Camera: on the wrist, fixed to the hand. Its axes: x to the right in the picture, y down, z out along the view.
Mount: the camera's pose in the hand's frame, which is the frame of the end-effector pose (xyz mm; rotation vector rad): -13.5 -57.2 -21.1 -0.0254 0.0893 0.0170
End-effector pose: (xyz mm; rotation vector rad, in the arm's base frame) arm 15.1 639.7 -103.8 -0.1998 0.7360 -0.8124
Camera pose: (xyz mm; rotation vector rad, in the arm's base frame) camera -38.8 612.5 -87.7 -0.1807 0.8313 -0.8000
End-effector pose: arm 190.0 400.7 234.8 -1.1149 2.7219 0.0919
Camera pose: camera 236.1 366.4 259.2 -1.1290 2.8167 0.0813
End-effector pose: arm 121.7 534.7 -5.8 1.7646 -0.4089 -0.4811
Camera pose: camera 122.5 572.6 -55.4 1.7498 -0.3532 -0.3923
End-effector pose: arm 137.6 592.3 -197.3 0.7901 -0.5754 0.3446
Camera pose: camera 162.6 569.2 -249.7 0.7420 -0.5021 0.3856
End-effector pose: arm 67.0 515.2 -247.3 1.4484 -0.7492 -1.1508
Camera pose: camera 74.2 547.2 -300.4 1.4598 -0.6813 -1.0719
